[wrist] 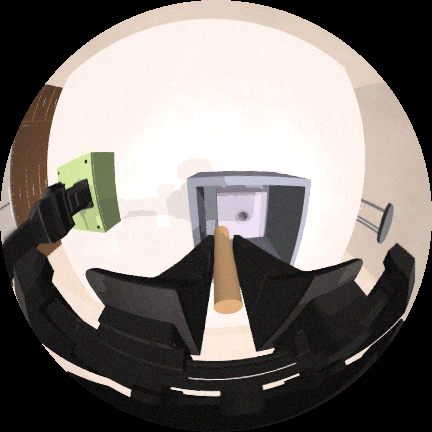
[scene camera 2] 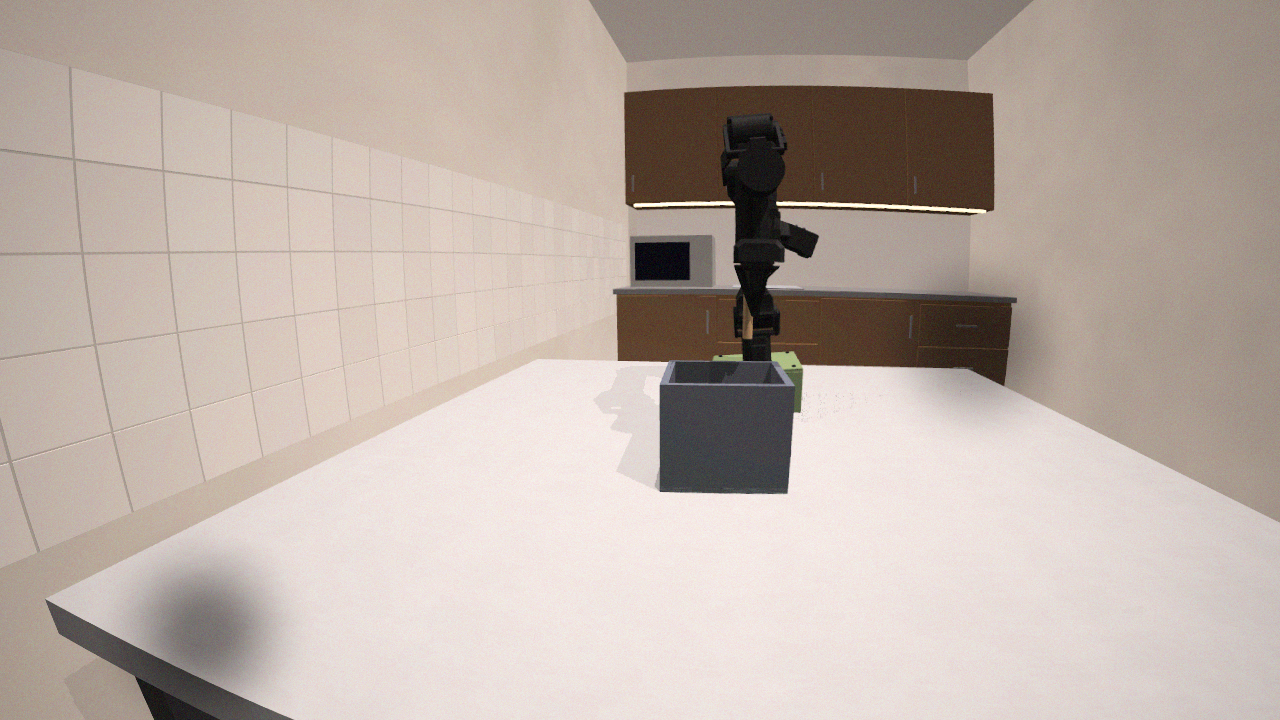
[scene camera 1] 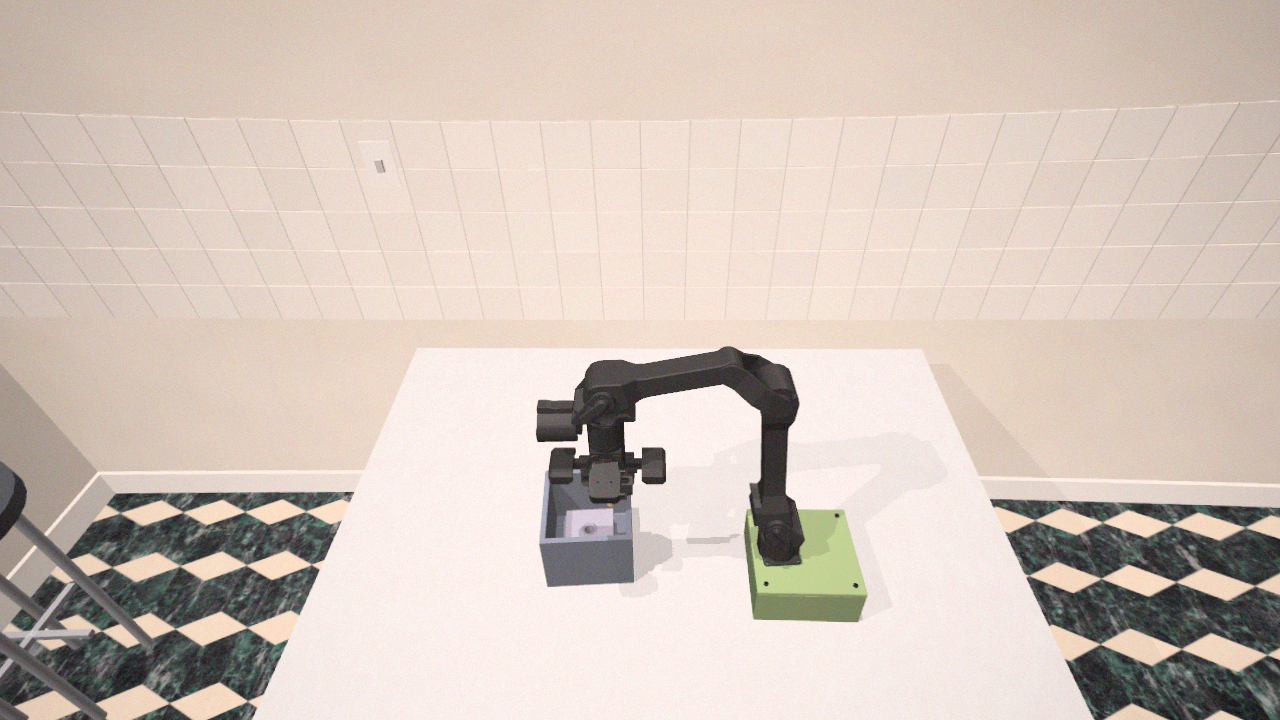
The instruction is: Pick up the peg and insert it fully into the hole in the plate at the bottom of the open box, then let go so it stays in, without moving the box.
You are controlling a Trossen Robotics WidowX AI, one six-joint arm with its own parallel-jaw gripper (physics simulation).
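Frame: origin at the arm's base, x ahead, y left, z up, level; metres.
Seen in the pictures: gripper, fingertip midpoint: point(wrist: 223, 240) point(scene camera 2: 754, 315); arm's base, origin of the base link: point(wrist: 82, 194) point(scene camera 1: 778, 550).
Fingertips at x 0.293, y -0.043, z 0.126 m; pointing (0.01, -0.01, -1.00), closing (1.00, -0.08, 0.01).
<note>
Pixels of each thing's top centre, then the offset from my fingertips to it. "spot": a spot on its surface instead. Level surfaces: height alone.
- tan round peg, middle of its top: point(wrist: 229, 307) point(scene camera 2: 748, 280) point(scene camera 1: 608, 474) 0.049 m up, 0.001 m back, 0.009 m right
- open blue-grey box, middle of its top: point(scene camera 2: 725, 371) point(wrist: 254, 238) point(scene camera 1: 586, 503) 0.070 m down, 0.045 m ahead, 0.043 m right
- pale plate, middle of its top: point(wrist: 242, 216) point(scene camera 1: 589, 528) 0.147 m down, 0.045 m ahead, 0.043 m right
- round hole, surface spot: point(wrist: 243, 216) point(scene camera 1: 586, 531) spot: 0.166 m down, 0.051 m ahead, 0.050 m right
- white table, its level: 0.208 m down
The tan round peg point(scene camera 1: 610, 505) point(scene camera 2: 747, 319) point(wrist: 226, 270) is held between the fingertips of my black gripper point(scene camera 2: 754, 309) point(wrist: 223, 240). The gripper is shut on it and points down. The peg looks about upright, and its lower end shows above the rim in the scene camera 2 view. The open blue-grey box point(scene camera 1: 588, 562) point(scene camera 2: 725, 438) point(wrist: 250, 180) stands upright on the table. In its bottom lies a pale plate point(scene camera 1: 574, 518) point(wrist: 230, 201) with a round hole point(scene camera 1: 589, 529) point(wrist: 243, 216). In the wrist view the peg's lower end appears below and left of the hole.
The arm's green base block point(scene camera 1: 832, 564) point(scene camera 2: 793, 380) point(wrist: 103, 190) stands on the white table point(scene camera 1: 447, 626) point(scene camera 2: 537, 582) point(wrist: 210, 75), to the right of the box in the scene camera 1 view. The box walls surround the plate. A stool point(wrist: 385, 222) stands beyond the table.
</note>
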